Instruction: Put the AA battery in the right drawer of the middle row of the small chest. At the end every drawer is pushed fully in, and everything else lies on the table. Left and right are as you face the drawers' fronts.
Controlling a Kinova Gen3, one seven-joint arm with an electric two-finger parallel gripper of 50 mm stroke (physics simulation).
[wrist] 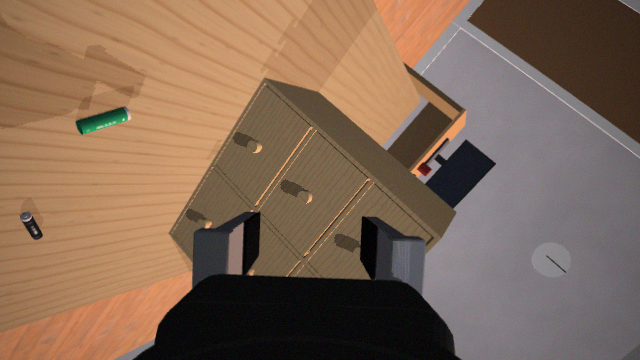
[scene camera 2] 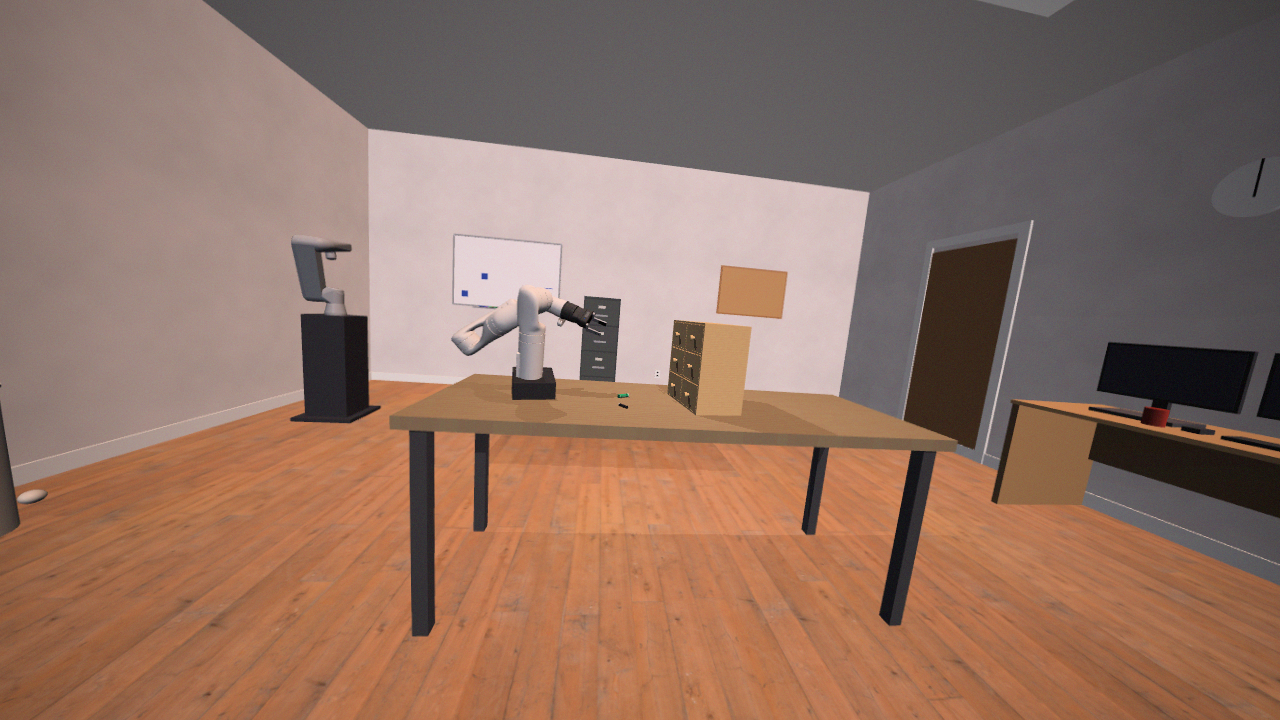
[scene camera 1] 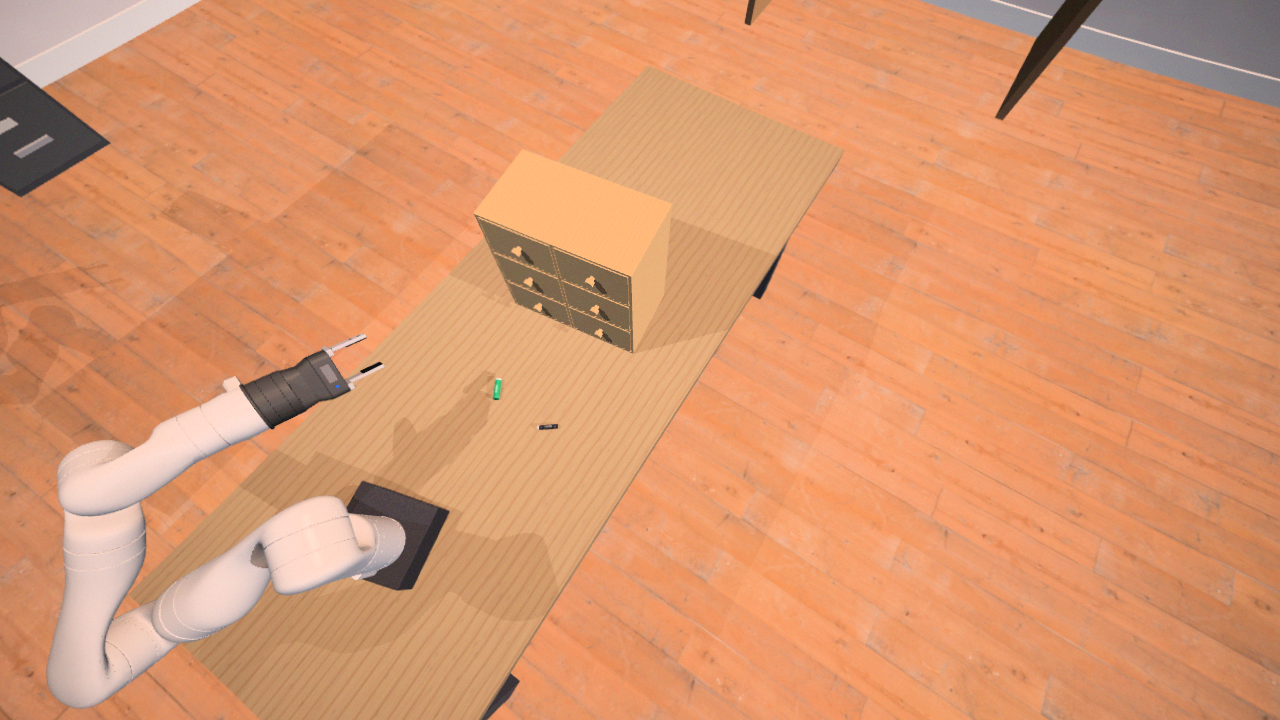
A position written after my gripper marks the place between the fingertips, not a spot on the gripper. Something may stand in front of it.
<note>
I see my gripper (scene camera 1: 373, 350), a small chest (scene camera 1: 615, 227), a green battery (wrist: 93, 123), a drawer (scene camera 1: 584, 300), a drawer (scene camera 1: 584, 322), a drawer (scene camera 1: 522, 248) and a drawer (scene camera 1: 541, 304).
The small chest shows as well in the wrist view (wrist: 410, 193) and in scene camera 2 (scene camera 2: 725, 348). My gripper also shows in the wrist view (wrist: 310, 236).
</note>
